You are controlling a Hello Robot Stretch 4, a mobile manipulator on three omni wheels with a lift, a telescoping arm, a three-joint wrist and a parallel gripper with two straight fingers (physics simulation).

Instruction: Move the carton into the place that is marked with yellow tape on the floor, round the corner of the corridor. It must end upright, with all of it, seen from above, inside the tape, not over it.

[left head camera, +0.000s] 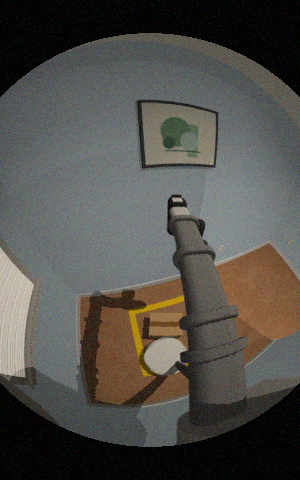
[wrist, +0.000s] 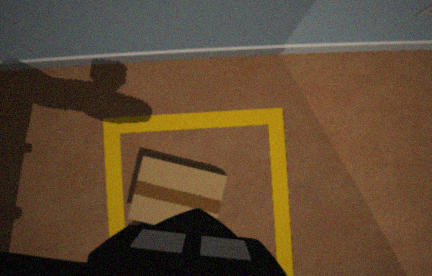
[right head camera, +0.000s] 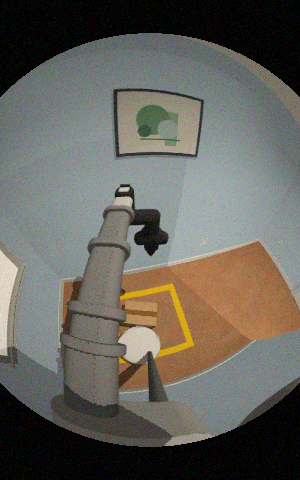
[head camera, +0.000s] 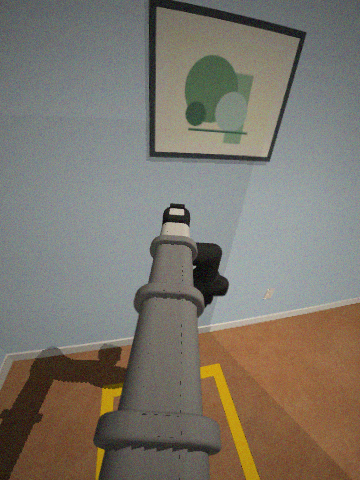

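Pixels of known places: gripper, fingertip midpoint: (wrist: 195,227) (right head camera: 150,253); robot's base, link origin: (left head camera: 164,355) (right head camera: 139,343).
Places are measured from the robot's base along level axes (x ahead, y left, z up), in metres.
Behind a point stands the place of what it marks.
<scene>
The carton (left head camera: 162,318) @[x 0.383, y 0.020, z 0.250 m] (right head camera: 142,307) @[x 0.381, y -0.032, z 0.250 m] (wrist: 185,180) @[x 0.392, y -0.026, z 0.250 m], tan with a brown strip, stands on the floor with its top face up. It looks level. What shows of it lies inside the yellow tape (head camera: 235,420) @[x 0.427, y -0.459, z -0.027 m] (left head camera: 136,330) @[x 0.300, y 0.306, z -0.028 m] (right head camera: 182,315) @[x 0.326, y -0.491, z -0.027 m] (wrist: 280,190) @[x 0.381, y -0.458, z -0.027 m], nearer the left strip, with a narrow strip of floor between them in the wrist view. It sits slightly turned to the tape. The arm hides it in the head camera view; the gripper covers its near edge in the wrist view. My gripper (right head camera: 151,250) @[x 0.472, y -0.087, z 1.019 m] (wrist: 195,227) @[x 0.472, y -0.087, z 1.019 m] is shut and empty, raised high above the floor and clear of the carton.
My round white base (left head camera: 162,355) @[x 0.010, y 0.031, z 0.187 m] (right head camera: 140,345) @[x -0.003, y -0.017, z 0.187 m] stands close on the near side of the carton and overlaps the taped area. A blue wall (head camera: 75,225) @[x 0.844, y 0.465, z 1.070 m] with a framed picture (head camera: 170,100) @[x 0.918, y 0.053, z 1.572 m] rises beyond the tape. A pale slatted panel (left head camera: 15,320) @[x 0.028, y 0.983, z 0.924 m] is at the left.
</scene>
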